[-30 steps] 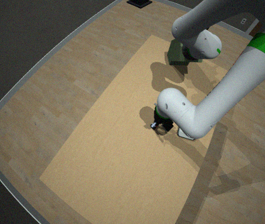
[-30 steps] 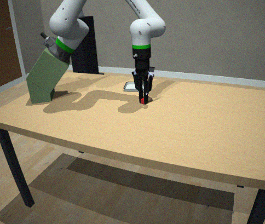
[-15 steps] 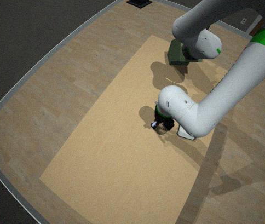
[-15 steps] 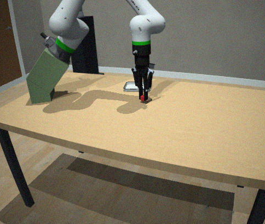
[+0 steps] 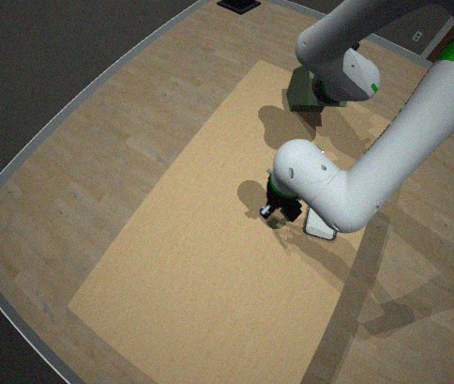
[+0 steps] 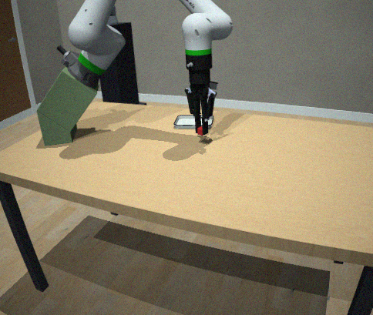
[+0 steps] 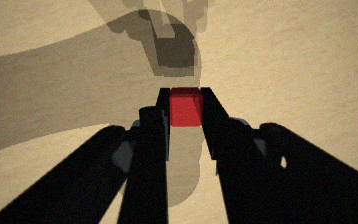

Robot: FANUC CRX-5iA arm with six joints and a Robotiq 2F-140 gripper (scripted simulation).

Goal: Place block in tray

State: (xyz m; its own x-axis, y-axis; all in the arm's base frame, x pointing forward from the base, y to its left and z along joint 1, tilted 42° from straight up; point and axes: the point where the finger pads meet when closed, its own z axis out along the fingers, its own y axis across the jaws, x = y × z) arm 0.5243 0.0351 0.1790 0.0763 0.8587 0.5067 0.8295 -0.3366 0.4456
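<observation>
Now: the white tray 15 cm behind my hand, 18 cm to the left of it and 7 cm below it. Round my hand: red block: 2 cm below.
</observation>
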